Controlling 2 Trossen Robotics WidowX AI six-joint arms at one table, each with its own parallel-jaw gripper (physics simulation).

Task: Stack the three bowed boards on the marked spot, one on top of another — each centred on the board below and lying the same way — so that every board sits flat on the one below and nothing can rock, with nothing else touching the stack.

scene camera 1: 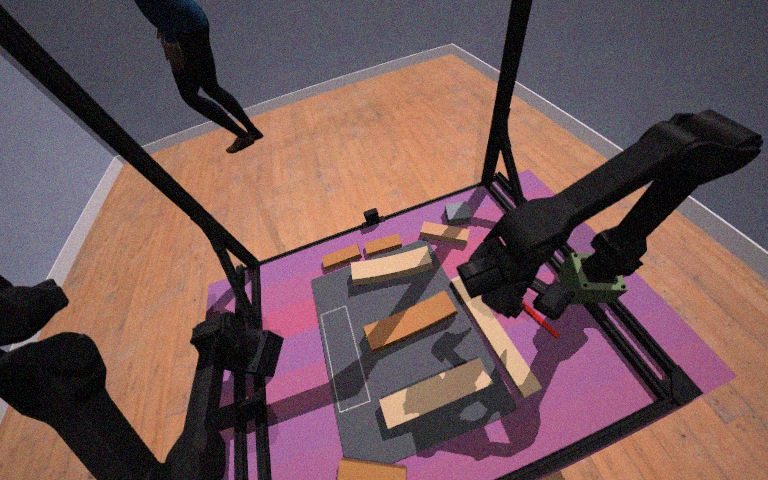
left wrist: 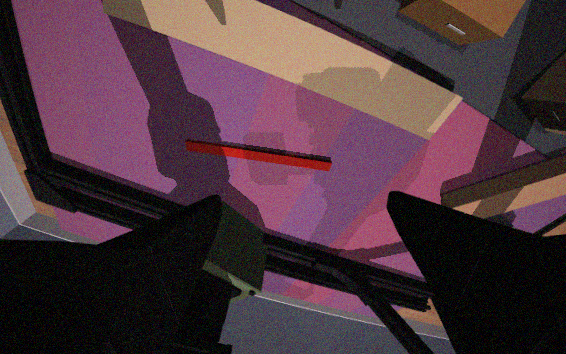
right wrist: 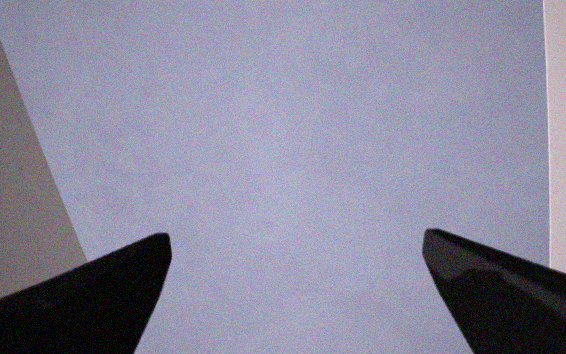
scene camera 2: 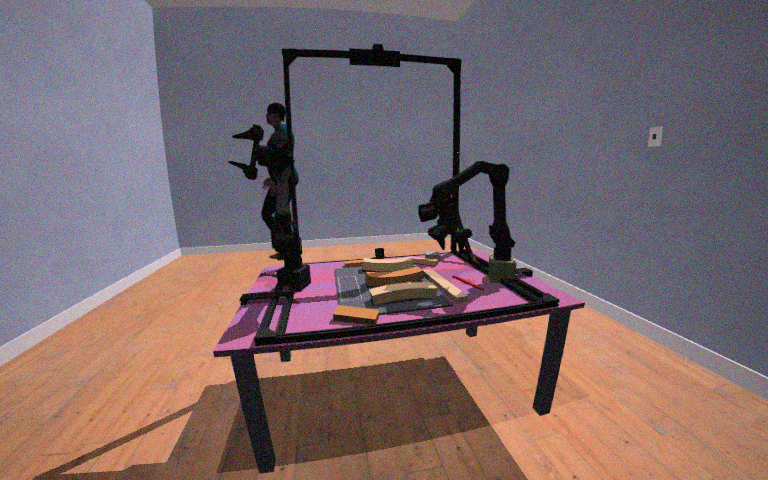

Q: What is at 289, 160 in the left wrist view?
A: A red stick.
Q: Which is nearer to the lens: the orange-brown bowed board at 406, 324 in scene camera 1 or the tan block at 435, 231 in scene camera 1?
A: The orange-brown bowed board.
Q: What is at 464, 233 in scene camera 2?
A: The left gripper.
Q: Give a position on a long pale plank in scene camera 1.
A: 521, 376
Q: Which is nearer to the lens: the long pale plank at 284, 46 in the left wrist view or the tan block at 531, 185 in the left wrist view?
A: The long pale plank.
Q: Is the left gripper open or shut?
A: Open.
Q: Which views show the left gripper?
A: Scene camera 1, the left wrist view and scene camera 2 only.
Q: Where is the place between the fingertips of the right gripper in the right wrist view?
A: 297, 243
